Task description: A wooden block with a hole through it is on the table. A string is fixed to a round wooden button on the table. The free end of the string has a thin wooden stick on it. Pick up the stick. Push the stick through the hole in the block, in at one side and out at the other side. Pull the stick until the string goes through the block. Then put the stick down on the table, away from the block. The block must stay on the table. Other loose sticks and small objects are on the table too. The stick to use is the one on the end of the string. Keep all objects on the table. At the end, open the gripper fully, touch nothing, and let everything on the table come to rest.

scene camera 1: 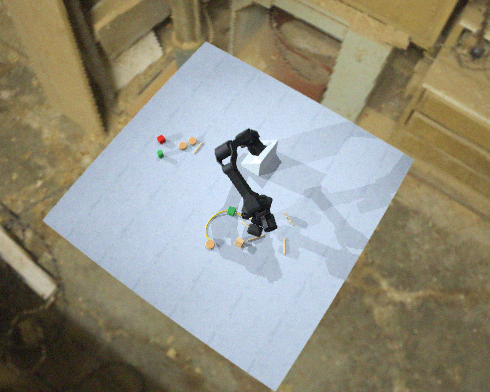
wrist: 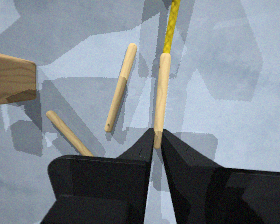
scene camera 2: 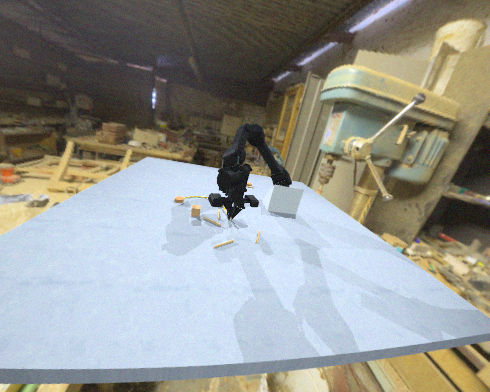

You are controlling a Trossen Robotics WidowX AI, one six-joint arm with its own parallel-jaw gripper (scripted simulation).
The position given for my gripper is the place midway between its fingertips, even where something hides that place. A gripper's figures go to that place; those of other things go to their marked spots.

Labels:
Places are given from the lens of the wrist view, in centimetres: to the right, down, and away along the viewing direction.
my gripper [wrist: 156, 132]: 2, 2, 10
thin wooden stick [wrist: 165, 59]: 2, -4, 8

